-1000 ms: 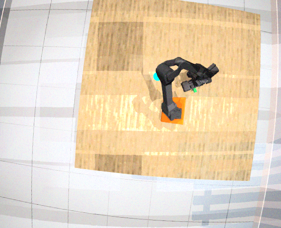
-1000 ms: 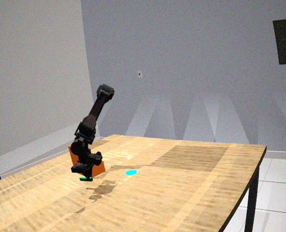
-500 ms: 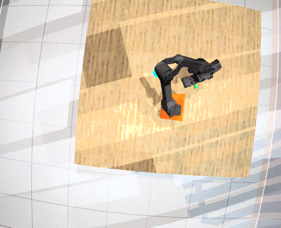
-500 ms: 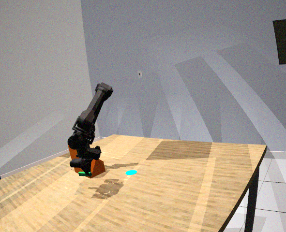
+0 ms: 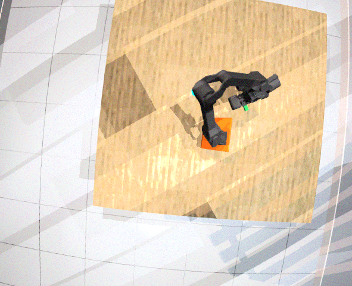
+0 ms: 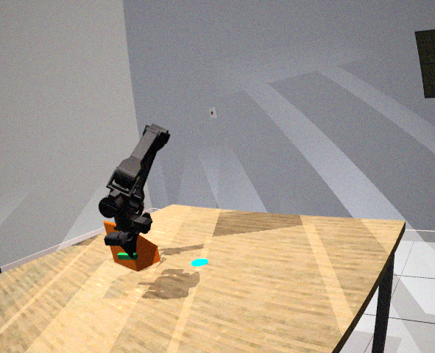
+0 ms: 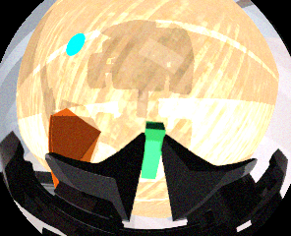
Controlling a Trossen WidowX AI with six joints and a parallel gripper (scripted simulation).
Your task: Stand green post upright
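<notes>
My gripper tip is now 50 mm short of the cyan circle, 230 mm to the right of it and 110 mm above it. Also, from my gripper tip: green post 20 mm behind, 10 mm to the right.
</notes>
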